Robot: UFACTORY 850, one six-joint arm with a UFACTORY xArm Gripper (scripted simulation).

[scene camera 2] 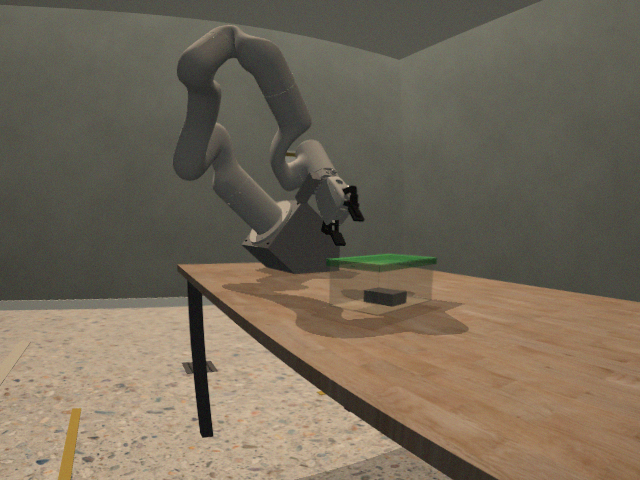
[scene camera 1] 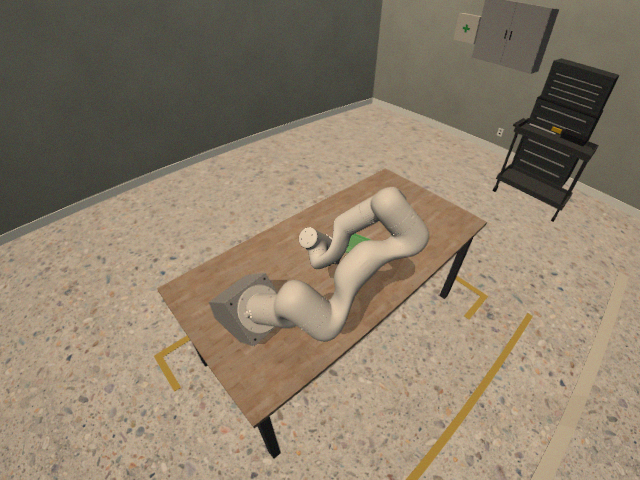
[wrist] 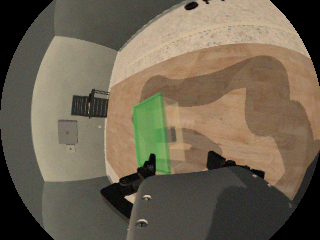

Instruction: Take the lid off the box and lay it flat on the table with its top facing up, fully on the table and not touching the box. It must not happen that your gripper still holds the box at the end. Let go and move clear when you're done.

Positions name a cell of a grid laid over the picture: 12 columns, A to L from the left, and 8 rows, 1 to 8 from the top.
Labels:
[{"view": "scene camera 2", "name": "my gripper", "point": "G4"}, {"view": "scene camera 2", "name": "green lid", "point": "H5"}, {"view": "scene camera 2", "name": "box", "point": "H5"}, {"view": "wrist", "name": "my gripper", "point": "G6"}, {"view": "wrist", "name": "green lid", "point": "F5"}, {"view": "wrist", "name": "box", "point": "G4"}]

